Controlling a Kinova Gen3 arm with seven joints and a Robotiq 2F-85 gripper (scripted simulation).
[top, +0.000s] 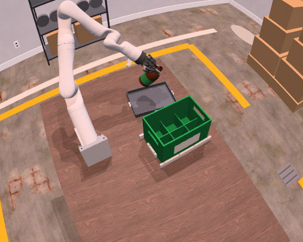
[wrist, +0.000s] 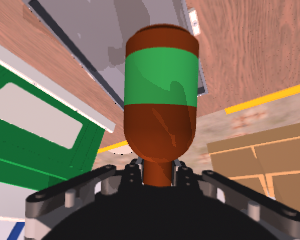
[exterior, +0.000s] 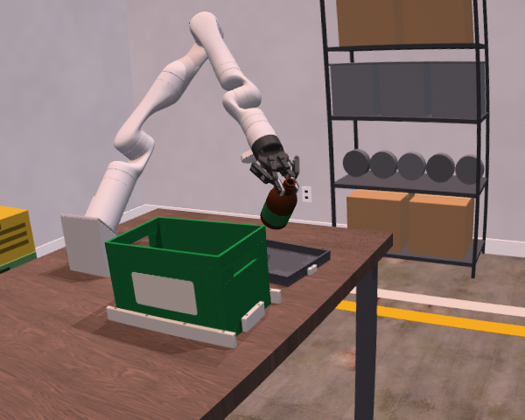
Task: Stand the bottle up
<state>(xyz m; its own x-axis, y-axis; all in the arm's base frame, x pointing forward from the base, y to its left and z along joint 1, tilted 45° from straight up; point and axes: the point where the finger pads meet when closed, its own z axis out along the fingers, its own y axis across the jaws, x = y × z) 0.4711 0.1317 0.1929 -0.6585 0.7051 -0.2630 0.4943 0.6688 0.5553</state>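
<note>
My gripper is now 3 cm past the bottle, 1 cm to the right of it and 4 cm above it. From my hand the other things lie so: green crate (4 cm behind, 33 cm to the right, 11 cm below); dark grey tray (5 cm behind, 2 cm to the right, 19 cm below).
</note>
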